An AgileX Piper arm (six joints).
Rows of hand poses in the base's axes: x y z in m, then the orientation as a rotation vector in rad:
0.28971, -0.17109, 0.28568, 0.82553, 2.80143, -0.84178
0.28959, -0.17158, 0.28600, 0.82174, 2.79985, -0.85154
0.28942, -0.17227, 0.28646, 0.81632, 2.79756, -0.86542
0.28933, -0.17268, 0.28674, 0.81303, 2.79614, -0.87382
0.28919, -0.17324, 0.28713, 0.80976, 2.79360, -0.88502
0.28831, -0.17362, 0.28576, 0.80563, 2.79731, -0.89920
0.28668, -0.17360, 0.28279, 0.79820, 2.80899, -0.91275
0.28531, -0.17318, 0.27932, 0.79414, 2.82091, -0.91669
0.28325, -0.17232, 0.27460, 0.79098, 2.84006, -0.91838
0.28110, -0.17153, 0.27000, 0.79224, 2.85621, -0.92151
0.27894, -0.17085, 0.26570, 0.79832, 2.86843, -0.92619
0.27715, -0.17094, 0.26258, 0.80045, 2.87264, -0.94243
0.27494, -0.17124, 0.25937, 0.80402, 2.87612, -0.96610
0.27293, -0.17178, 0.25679, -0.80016, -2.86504, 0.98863
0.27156, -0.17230, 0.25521, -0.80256, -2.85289, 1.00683
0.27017, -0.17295, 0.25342, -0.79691, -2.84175, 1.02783
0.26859, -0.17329, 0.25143, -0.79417, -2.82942, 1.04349
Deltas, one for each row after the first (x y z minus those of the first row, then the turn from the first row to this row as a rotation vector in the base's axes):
-0.00012, -0.00049, 0.00032, -0.00626, 0.00259, 0.00162
-0.00029, -0.00118, 0.00078, -0.01516, 0.00628, 0.00393
-0.00038, -0.00159, 0.00106, -0.02055, 0.00852, 0.00533
-0.00052, -0.00215, 0.00145, -0.02788, 0.01105, 0.00647
-0.00140, -0.00253, 0.00008, -0.03416, 0.02019, 0.00740
-0.00303, -0.00251, -0.00289, -0.03694, 0.03567, 0.01003
-0.00440, -0.00209, -0.00636, -0.03424, 0.04730, 0.01142
-0.00646, -0.00123, -0.01108, -0.02716, 0.06411, 0.01187
-0.00861, -0.00044, -0.01568, -0.02166, 0.07923, 0.00940
-0.01077, 0.00024, -0.01998, -0.01816, 0.09193, 0.00387
-0.01256, 0.00015, -0.02310, -0.02436, 0.10273, 0.00025
-0.01477, -0.00015, -0.02631, -0.03438, 0.11633, -0.00513
-0.01678, -0.00069, -0.02889, -0.04711, 0.12971, -0.00822
-0.01815, -0.00121, -0.03047, -0.05870, 0.13656, -0.01364
-0.01954, -0.00186, -0.03226, -0.07206, 0.14544, -0.01427
-0.02112, -0.00220, -0.03425, -0.08195, 0.15473, -0.01719

